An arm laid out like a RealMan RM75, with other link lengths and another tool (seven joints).
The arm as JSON. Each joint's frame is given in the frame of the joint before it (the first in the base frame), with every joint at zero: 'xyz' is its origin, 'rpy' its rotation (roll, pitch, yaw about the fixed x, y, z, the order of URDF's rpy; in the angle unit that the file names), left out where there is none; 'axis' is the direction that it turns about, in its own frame. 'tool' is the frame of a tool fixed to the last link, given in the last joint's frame.
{
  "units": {
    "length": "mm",
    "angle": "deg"
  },
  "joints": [
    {
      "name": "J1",
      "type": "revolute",
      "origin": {
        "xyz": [
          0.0,
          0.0,
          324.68
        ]
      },
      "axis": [
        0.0,
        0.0,
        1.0
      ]
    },
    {
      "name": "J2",
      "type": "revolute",
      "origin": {
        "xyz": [
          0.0,
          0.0,
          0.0
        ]
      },
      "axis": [
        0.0,
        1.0,
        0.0
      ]
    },
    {
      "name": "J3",
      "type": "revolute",
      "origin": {
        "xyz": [
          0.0,
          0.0,
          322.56
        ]
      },
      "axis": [
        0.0,
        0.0,
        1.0
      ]
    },
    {
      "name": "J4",
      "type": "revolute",
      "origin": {
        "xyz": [
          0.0,
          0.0,
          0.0
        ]
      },
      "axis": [
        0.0,
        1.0,
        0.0
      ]
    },
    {
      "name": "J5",
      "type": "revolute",
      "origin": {
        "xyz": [
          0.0,
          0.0,
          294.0
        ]
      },
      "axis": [
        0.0,
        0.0,
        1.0
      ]
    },
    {
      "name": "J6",
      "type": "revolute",
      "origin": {
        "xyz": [
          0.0,
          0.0,
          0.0
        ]
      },
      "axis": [
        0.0,
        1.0,
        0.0
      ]
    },
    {
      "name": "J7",
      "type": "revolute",
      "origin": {
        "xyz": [
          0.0,
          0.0,
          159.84
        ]
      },
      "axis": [
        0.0,
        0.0,
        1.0
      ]
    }
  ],
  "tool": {
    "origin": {
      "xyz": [
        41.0,
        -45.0,
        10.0
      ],
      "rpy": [
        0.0,
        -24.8,
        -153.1
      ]
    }
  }
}
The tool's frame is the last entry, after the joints.
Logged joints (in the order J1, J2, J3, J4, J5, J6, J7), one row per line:
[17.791 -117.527 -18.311 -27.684 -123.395 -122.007 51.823]
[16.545 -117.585 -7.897 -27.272 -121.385 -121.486 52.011]
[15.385 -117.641 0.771 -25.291 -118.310 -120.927 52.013]
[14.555 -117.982 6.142 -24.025 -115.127 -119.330 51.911]
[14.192 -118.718 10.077 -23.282 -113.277 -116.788 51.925]
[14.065 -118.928 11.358 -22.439 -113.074 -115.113 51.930]
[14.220 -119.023 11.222 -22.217 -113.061 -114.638 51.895]
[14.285 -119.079 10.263 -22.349 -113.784 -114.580 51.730]
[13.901 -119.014 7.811 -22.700 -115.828 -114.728 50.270]
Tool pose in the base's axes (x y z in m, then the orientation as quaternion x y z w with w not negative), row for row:
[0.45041 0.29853 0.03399 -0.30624 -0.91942 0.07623 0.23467]
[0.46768 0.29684 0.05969 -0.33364 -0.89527 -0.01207 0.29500]
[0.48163 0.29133 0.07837 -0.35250 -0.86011 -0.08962 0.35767]
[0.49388 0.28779 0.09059 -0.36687 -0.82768 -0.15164 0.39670]
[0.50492 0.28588 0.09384 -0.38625 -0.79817 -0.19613 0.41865]
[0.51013 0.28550 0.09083 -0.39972 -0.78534 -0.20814 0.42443]
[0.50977 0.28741 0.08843 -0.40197 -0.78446 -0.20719 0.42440]
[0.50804 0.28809 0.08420 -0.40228 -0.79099 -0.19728 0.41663]
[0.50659 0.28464 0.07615 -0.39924 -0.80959 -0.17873 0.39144]
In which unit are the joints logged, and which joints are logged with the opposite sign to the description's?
The joints are logged in degrees. Opposite sign: J2.
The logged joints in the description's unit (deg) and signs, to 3 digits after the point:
[17.791 117.527 -18.311 -27.684 -123.395 -122.007 51.823]
[16.545 117.585 -7.897 -27.272 -121.385 -121.486 52.011]
[15.385 117.641 0.771 -25.291 -118.310 -120.927 52.013]
[14.555 117.982 6.142 -24.025 -115.127 -119.330 51.911]
[14.192 118.718 10.077 -23.282 -113.277 -116.788 51.925]
[14.065 118.928 11.358 -22.439 -113.074 -115.113 51.930]
[14.220 119.023 11.222 -22.217 -113.061 -114.638 51.895]
[14.285 119.079 10.263 -22.349 -113.784 -114.580 51.730]
[13.901 119.014 7.811 -22.700 -115.828 -114.728 50.270]

